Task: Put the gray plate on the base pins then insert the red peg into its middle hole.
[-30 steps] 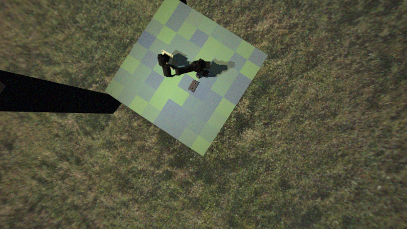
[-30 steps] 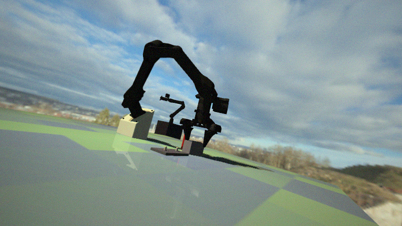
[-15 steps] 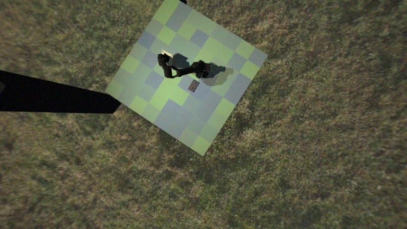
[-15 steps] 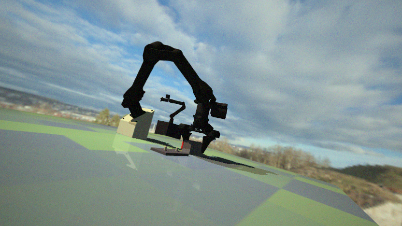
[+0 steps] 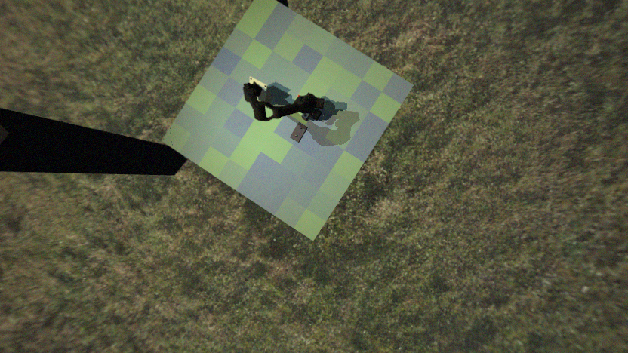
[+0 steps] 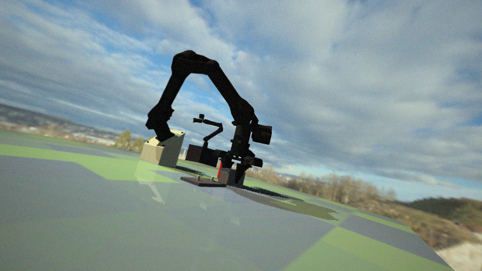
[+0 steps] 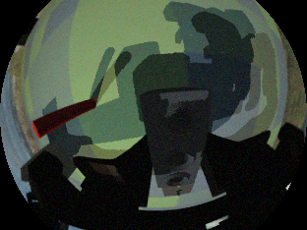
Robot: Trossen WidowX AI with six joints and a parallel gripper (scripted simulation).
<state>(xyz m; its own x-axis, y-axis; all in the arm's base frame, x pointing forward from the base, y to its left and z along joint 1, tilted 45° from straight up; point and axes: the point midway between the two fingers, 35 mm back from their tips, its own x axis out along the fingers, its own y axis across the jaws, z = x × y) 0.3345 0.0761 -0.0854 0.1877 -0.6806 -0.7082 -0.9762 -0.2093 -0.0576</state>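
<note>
Now: the dark base 14 cm to the right of my gripper tip and 3 cm ahead of it. From my gripper tip the other things lie so: gray plate: 3 cm above; then red peg: 10 cm behind, 3 cm to the left, 3 cm above.
</note>
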